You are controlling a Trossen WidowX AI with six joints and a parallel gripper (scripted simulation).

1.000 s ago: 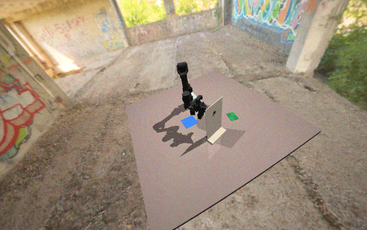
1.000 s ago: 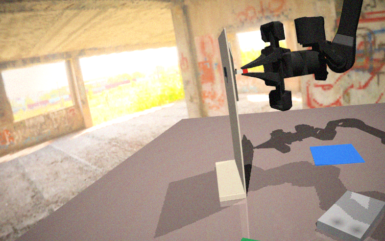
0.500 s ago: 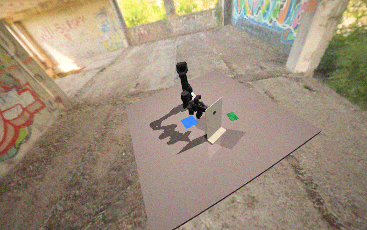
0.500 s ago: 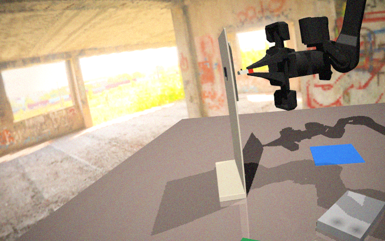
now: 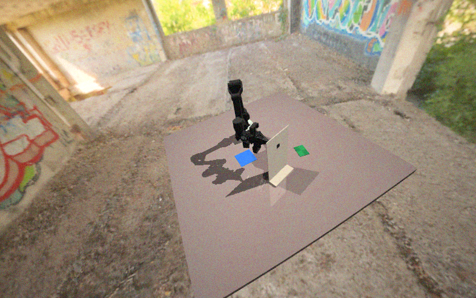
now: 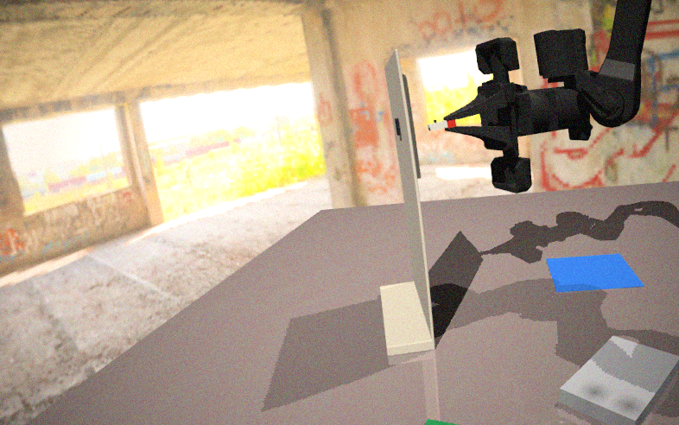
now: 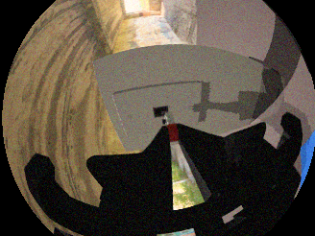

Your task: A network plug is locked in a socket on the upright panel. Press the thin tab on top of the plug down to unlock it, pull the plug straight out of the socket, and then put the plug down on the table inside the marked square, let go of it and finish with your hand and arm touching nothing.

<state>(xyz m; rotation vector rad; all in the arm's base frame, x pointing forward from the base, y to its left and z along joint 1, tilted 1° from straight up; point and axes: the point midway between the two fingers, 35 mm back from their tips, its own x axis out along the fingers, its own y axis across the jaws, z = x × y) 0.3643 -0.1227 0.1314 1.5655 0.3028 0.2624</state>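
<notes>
The blue marked square lies 20 cm behind my gripper tip, 5 cm to the right of it and 23 cm below it. From my gripper tip the other things lie so: upright cream panel 6 cm ahead, 1 cm to the left, 9 cm below; then network plug 1 cm ahead; then flat pale grey block 12 cm behind, 20 cm to the left, 23 cm below.
</notes>
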